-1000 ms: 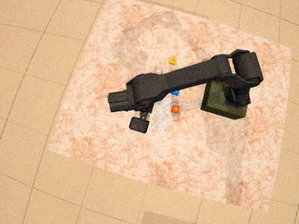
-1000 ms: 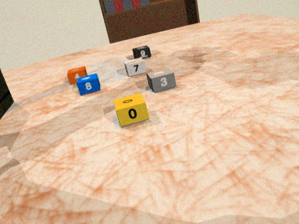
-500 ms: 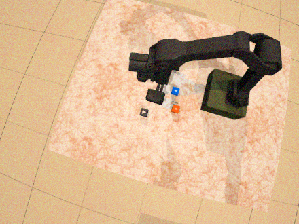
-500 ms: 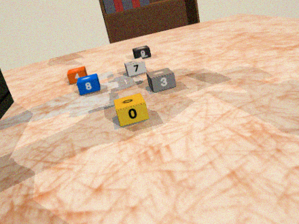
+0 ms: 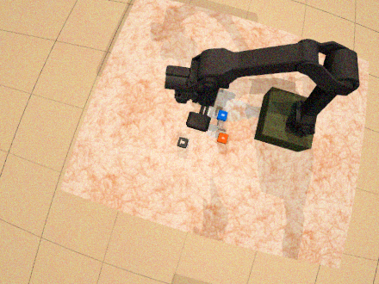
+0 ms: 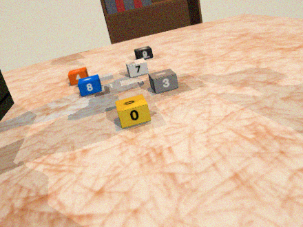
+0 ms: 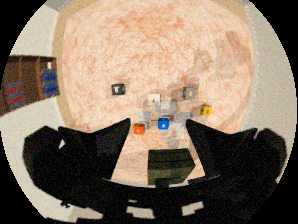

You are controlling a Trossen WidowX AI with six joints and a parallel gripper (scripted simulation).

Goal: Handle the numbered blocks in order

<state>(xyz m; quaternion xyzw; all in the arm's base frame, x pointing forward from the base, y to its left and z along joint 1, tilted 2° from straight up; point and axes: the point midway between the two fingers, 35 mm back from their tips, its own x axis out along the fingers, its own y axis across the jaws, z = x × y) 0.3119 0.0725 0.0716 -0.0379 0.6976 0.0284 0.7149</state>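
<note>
The yellow block is 180 mm to the right of my gripper tip, 110 mm below it and 10 mm behind it. The rest, counted from my gripper tip: white block 110 mm below, 10 mm to the left, 10 mm ahead; blue block 110 mm below, 70 mm behind, 40 mm to the right; grey block 110 mm below, 100 mm to the right, 40 mm ahead.
</note>
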